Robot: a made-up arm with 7 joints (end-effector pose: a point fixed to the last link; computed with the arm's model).
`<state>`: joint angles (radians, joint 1 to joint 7).
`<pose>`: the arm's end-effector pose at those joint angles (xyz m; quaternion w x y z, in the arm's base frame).
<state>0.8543 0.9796 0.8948 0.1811 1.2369 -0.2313 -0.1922</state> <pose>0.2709 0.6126 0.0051 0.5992 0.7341 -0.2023 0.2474</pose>
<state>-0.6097 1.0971 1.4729 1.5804 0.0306 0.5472 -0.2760</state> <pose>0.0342 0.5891 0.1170 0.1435 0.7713 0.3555 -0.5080</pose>
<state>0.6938 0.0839 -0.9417 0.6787 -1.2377 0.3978 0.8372</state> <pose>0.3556 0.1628 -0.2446 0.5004 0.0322 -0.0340 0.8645</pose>
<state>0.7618 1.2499 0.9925 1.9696 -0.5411 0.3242 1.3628</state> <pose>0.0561 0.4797 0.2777 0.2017 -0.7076 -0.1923 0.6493</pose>
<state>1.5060 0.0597 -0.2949 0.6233 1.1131 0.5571 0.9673</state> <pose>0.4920 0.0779 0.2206 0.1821 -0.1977 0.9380 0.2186</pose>
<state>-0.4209 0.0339 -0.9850 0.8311 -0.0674 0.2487 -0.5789</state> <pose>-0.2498 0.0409 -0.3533 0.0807 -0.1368 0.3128 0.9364</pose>
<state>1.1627 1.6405 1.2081 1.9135 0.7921 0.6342 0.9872</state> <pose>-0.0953 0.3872 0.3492 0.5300 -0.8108 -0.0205 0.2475</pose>
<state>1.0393 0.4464 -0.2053 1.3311 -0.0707 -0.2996 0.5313</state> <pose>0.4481 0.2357 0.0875 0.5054 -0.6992 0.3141 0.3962</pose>
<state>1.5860 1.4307 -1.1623 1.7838 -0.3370 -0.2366 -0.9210</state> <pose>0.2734 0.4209 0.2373 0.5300 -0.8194 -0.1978 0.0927</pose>
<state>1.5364 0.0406 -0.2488 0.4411 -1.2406 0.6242 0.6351</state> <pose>0.5523 0.1835 0.1419 0.1633 -0.4555 0.0003 0.8751</pose>
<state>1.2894 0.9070 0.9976 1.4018 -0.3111 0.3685 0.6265</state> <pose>0.1979 0.5609 0.2588 0.0678 0.9717 -0.0641 -0.2170</pose>
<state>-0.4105 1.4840 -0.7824 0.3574 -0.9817 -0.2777 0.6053</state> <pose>-0.0875 0.7043 0.1304 0.2000 0.6809 -0.1071 0.6963</pose>
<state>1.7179 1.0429 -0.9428 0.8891 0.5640 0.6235 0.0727</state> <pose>0.3766 0.4893 0.2358 0.0879 0.7397 -0.1534 -0.6493</pose>
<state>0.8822 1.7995 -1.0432 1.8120 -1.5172 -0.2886 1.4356</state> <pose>0.1183 0.4994 0.1994 0.3019 0.4959 -0.4493 0.6790</pose>
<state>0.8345 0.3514 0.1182 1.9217 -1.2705 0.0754 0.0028</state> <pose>0.3540 0.2889 0.1369 0.2821 -0.8376 -0.3300 0.3316</pose>
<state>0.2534 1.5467 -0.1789 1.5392 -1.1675 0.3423 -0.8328</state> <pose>0.2022 0.5433 0.1836 0.5966 -0.4594 -0.6163 0.2307</pose>
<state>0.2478 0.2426 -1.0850 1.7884 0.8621 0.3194 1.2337</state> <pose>0.0703 0.0312 -0.1528 0.2838 0.2784 0.9003 0.1775</pose>
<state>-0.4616 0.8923 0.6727 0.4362 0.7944 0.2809 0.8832</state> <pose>-0.1072 0.5335 -0.1928 0.5130 0.4818 -0.3919 -0.5925</pose>
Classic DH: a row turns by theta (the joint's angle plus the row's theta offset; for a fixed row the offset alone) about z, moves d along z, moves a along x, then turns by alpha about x. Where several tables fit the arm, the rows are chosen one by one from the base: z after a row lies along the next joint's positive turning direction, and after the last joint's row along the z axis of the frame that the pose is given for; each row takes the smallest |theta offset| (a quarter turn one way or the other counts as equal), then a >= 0, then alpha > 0; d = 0 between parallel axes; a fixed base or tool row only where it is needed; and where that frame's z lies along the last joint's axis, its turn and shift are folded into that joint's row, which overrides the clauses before.
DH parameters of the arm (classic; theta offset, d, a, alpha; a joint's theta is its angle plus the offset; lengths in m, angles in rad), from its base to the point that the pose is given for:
base (fixed): 0 0.1767 -0.027 1.5708
joint 1: -1.5708 -0.1419 0.0281 -1.5708
joint 2: 1.5708 -0.0044 0.0079 -1.5708
joint 3: 1.5708 -0.3193 0.0257 -1.5708
joint 4: 0 0.0143 0.0189 1.5708
joint 5: 0 -0.2094 0.0259 1.5708
joint 6: -1.5708 -0.0277 0.0236 -1.5708
joint 7: -1.0734 0.019 -0.0192 1.2274
tool (fixed): 2.3035 -0.0264 0 0

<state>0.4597 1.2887 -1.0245 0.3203 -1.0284 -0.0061 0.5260</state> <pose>0.0098 0.6934 0.0225 0.1849 0.3901 -0.2499 0.8667</pose>
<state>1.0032 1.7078 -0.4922 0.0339 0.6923 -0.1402 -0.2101</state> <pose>-0.0642 0.7146 0.1271 0.3629 0.7535 0.3696 -0.4049</pose>
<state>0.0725 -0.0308 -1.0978 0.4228 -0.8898 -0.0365 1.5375</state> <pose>-0.0053 0.1356 -0.3880 0.3922 0.6750 0.3340 0.5283</pose>
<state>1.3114 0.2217 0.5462 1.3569 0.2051 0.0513 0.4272</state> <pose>0.4307 0.2707 0.2632 0.1362 -0.8807 0.4497 0.0600</pose>
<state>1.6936 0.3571 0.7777 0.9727 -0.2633 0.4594 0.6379</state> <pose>0.4403 0.3609 0.3538 0.0085 0.8283 -0.5183 -0.2126</pose>
